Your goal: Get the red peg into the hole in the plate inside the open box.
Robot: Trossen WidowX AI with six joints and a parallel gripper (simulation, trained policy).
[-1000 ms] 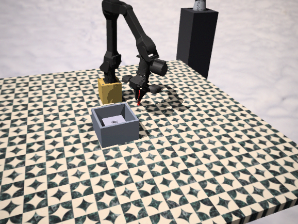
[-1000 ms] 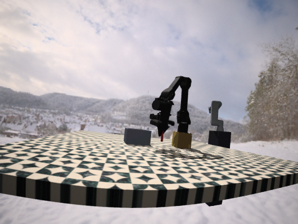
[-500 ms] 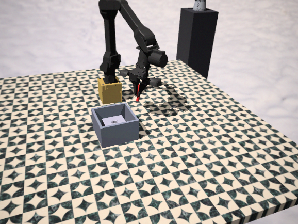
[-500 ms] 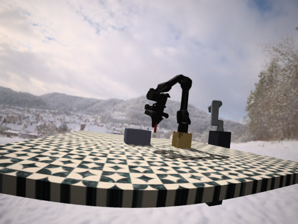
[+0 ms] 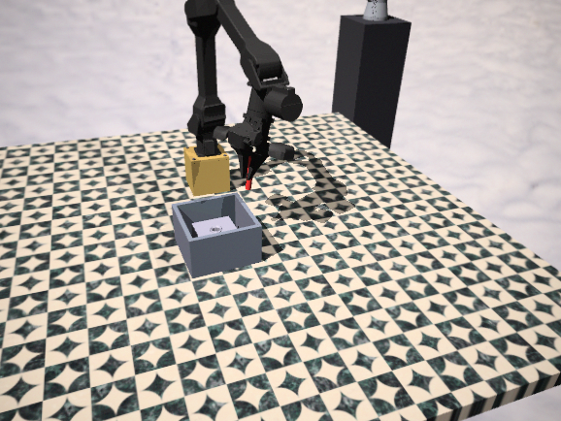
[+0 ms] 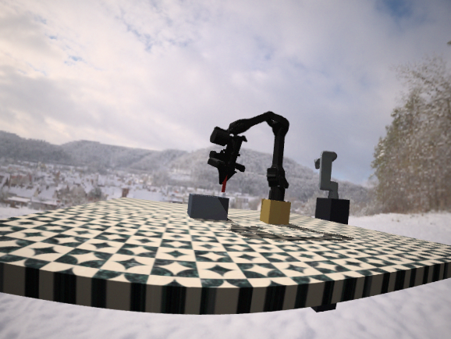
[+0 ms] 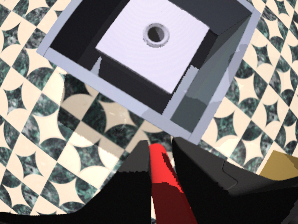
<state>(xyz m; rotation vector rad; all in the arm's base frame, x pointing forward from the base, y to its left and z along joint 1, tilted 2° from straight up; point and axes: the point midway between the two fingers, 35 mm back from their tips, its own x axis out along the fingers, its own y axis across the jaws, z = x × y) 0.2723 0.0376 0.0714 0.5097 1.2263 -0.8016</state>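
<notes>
My gripper tip is now 40 mm short of the grey box, 80 mm to the left of it and 130 mm above it. The rest, counted from my gripper tip: red peg: 10 mm behind, 10 mm to the left, 10 mm above.
</notes>
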